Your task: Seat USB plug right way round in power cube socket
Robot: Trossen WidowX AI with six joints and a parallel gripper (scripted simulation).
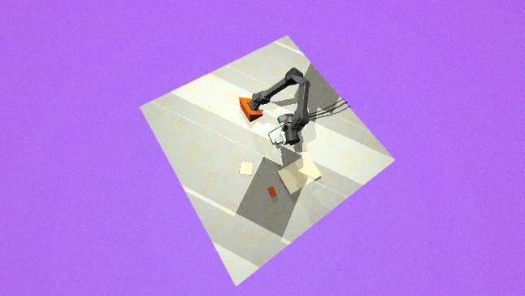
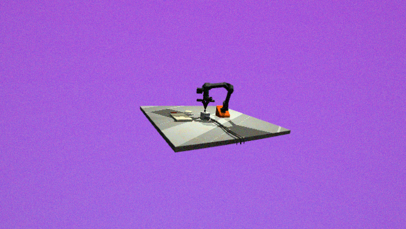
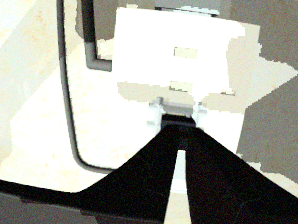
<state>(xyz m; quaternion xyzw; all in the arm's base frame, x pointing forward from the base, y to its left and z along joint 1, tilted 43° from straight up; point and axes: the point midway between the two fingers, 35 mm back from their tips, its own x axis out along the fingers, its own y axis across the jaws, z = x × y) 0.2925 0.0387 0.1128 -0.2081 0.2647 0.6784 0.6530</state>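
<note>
Now: the black USB plug 2 cm below my gripper tip. Also, from my gripper tip: small cream tile 7 cm ahead, 33 cm to the right, 11 cm below; then grey socket 4 cm below; then flat tan board 26 cm ahead, 3 cm to the right, 10 cm below.
</note>
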